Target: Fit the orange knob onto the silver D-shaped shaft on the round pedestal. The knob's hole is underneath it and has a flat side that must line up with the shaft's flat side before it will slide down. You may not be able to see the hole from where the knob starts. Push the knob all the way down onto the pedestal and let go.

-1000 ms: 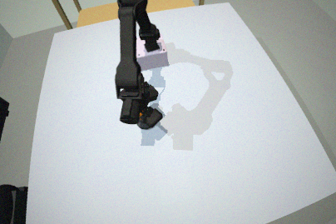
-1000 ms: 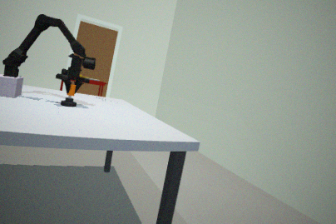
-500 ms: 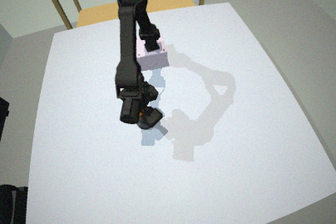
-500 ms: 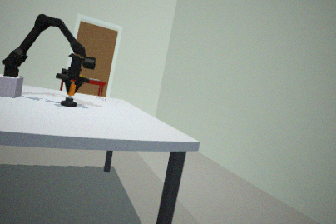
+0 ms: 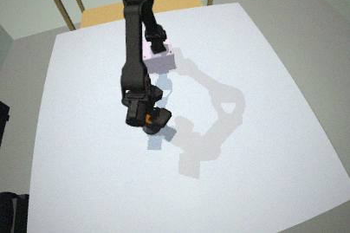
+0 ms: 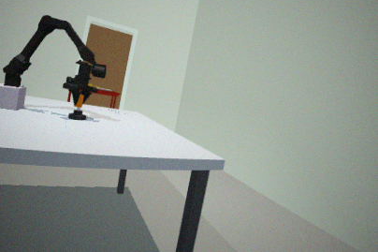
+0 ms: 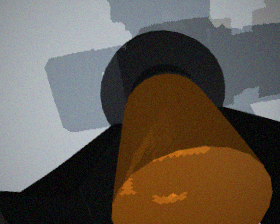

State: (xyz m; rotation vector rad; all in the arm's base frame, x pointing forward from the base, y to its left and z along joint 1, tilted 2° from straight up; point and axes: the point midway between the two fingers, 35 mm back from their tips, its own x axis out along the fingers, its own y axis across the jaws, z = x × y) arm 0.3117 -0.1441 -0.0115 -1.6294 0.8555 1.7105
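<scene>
Now: the round dark pedestal 4 cm below my gripper tip. Also, from my gripper tip: orange knob: 3 cm above.
</scene>
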